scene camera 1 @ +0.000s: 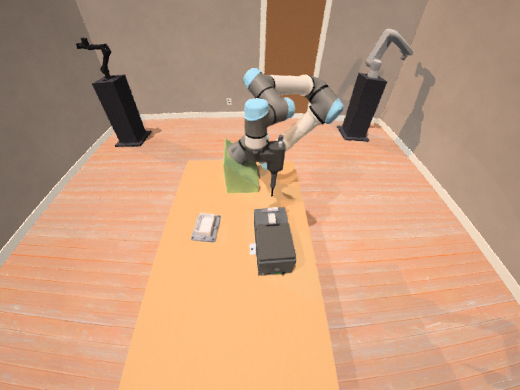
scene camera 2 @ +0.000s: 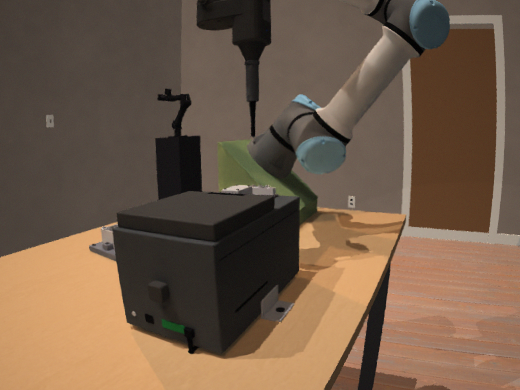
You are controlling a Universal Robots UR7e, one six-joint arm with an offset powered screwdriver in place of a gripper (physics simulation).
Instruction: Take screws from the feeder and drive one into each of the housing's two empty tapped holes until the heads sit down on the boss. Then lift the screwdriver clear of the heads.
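Note:
The screwdriver (scene camera 1: 272,194) (scene camera 2: 253,134) points straight down. Its tip is in the air above and behind the rear end of the feeder, and too small to show whether a screw is on it. The feeder (scene camera 1: 274,243) (scene camera 2: 170,270) is a black box on the table, with light metal parts (scene camera 1: 272,218) (scene camera 2: 250,190) at its rear top. The housing (scene camera 1: 205,225) (scene camera 2: 107,237) is a pale block on a grey base, left of the feeder; in scene camera 2 the feeder hides most of it. Its holes are too small to make out.
The orange-topped table (scene camera 1: 230,320) (scene camera 2: 60,300) carries everything. A green wedge-shaped mount (scene camera 1: 241,177) (scene camera 2: 232,162) holds the arm's base behind the feeder. Small metal brackets (scene camera 1: 252,249) (scene camera 2: 278,310) stick out from the feeder's sides. Two black pedestals (scene camera 1: 120,110) (scene camera 1: 365,106) stand on the floor behind.

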